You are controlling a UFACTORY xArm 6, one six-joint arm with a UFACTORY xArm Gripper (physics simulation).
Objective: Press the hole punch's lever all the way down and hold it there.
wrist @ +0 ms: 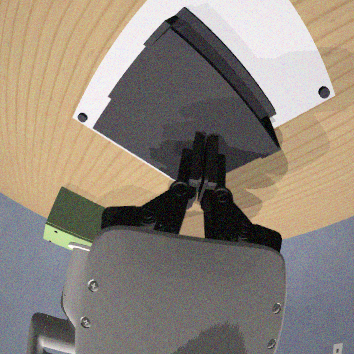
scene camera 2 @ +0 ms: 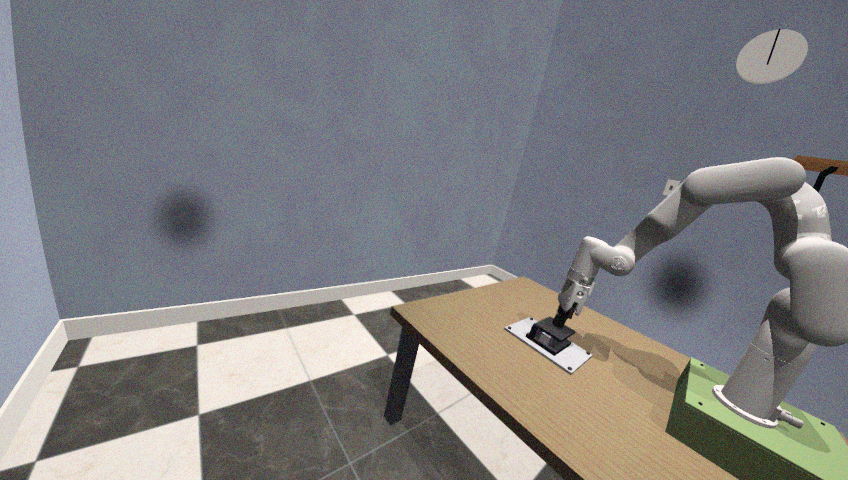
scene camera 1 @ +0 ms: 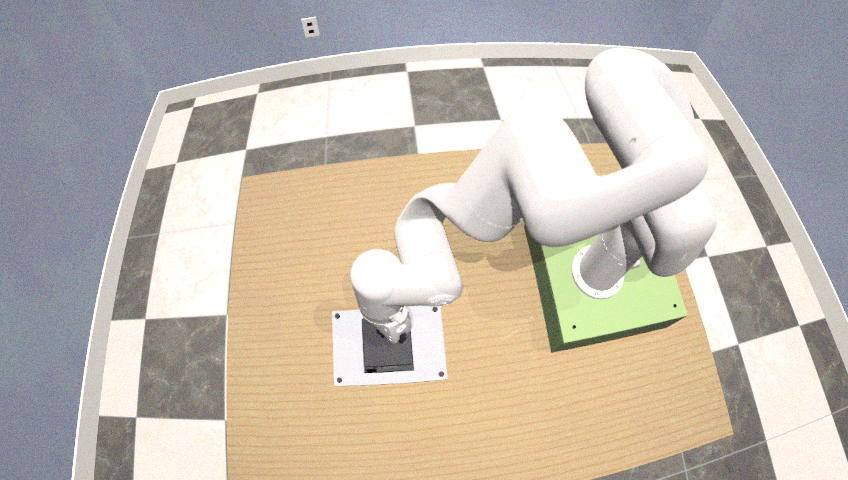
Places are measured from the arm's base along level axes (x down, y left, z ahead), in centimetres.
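Where they show: gripper, between the fingertips: (wrist: 203, 146) (scene camera 2: 557, 325); arm's base, origin of its link: (scene camera 2: 742, 406) (scene camera 1: 597, 272).
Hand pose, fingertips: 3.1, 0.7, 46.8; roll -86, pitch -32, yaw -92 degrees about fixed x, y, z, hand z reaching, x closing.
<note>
Each offset is from my fingertips to the top centre of the thing, as dx, dy, dz. Level surfaces: height alone.
The black hole punch @[+0.0, +1.8, +0.5] (scene camera 1: 387, 366) (scene camera 2: 548, 343) sits on a white plate (scene camera 1: 348, 347) (scene camera 2: 575, 360) (wrist: 300, 65). Its broad flat lever @[+0.0, +1.8, +0.0] (scene camera 1: 386, 353) (scene camera 2: 548, 325) (wrist: 185, 85) is close to level above the base. In the scene camera 2 view a gap shows under the lever's end nearer the robot's base. My gripper (scene camera 2: 558, 323) (wrist: 203, 146) is shut and empty, and points down. Its fingertips appear to rest on the lever's top, near the end toward the robot's base; exact contact is hard to tell. In the scene camera 1 view the wrist largely hides the fingers.
The plate has dark bolts at its corners and lies on the wooden table @[dx +6.4] (scene camera 1: 285, 249) (scene camera 2: 476, 315). The arm stands on a green block (scene camera 1: 618, 321) (scene camera 2: 714, 437) (wrist: 75, 215) and reaches over the table to the punch. The table edge (scene camera 2: 505, 410) shows in the scene camera 2 view.
</note>
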